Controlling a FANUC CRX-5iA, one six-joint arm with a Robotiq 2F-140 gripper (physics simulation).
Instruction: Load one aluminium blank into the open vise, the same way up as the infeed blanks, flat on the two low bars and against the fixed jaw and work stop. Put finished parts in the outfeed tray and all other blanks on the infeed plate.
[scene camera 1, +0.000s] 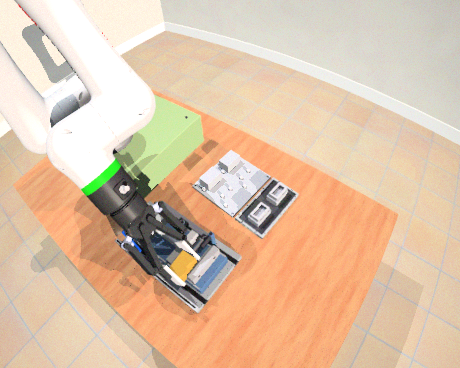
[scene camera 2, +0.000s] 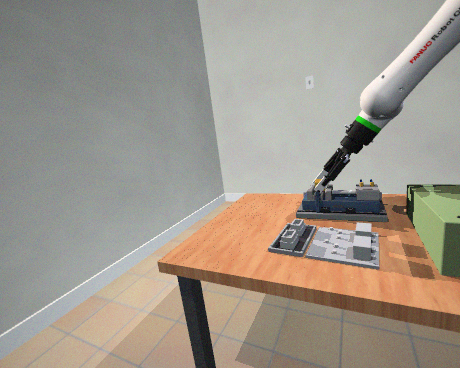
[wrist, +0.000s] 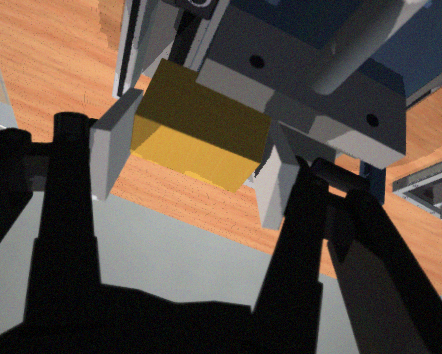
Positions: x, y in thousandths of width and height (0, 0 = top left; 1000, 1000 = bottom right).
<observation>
My gripper (scene camera 1: 412, 738) grips a brass blank (wrist: 406, 352).
My gripper is seen too in scene camera 2 (scene camera 2: 688, 510) and in the wrist view (wrist: 451, 360).
</observation>
